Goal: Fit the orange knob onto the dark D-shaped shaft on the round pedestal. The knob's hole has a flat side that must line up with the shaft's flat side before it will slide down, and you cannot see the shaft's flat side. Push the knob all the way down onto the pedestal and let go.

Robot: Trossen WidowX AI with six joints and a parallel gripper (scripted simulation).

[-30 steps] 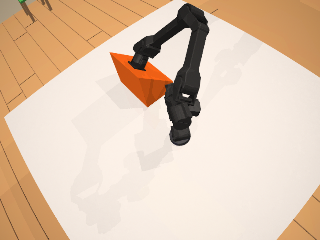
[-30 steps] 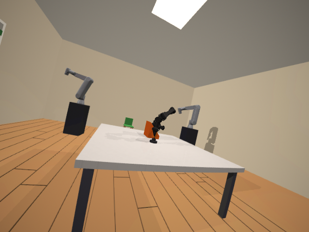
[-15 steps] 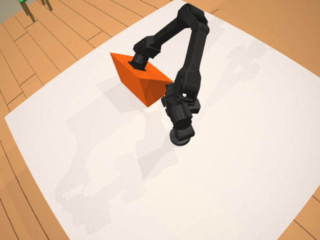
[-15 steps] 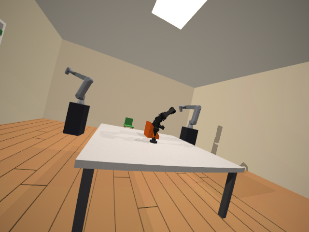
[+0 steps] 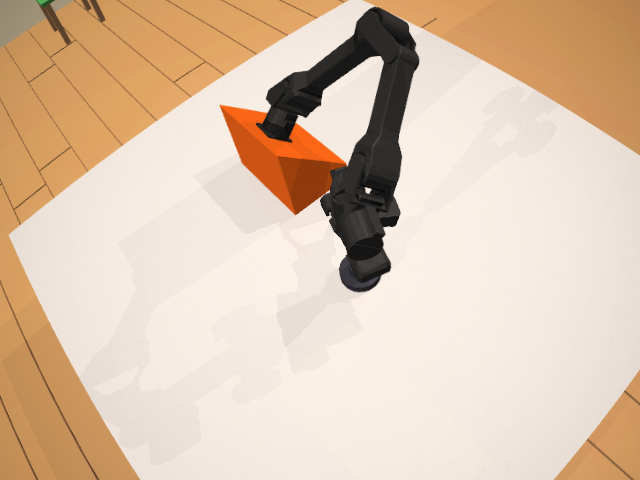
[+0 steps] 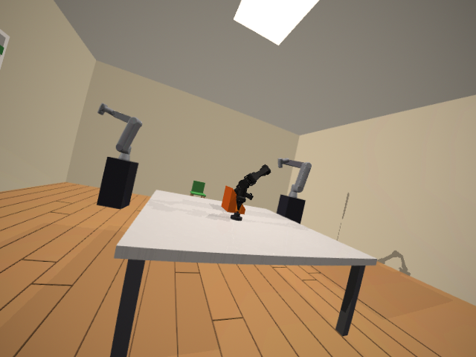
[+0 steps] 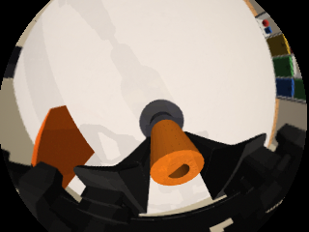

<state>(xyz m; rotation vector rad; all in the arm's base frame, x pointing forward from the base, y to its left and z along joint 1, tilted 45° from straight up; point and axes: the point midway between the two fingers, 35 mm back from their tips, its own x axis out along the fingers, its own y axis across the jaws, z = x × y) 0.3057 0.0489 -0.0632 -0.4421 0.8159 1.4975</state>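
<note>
Now: the orange knob 2 cm above my gripper tip. Round my gripper tip: round pedestal 4 cm below.
</note>
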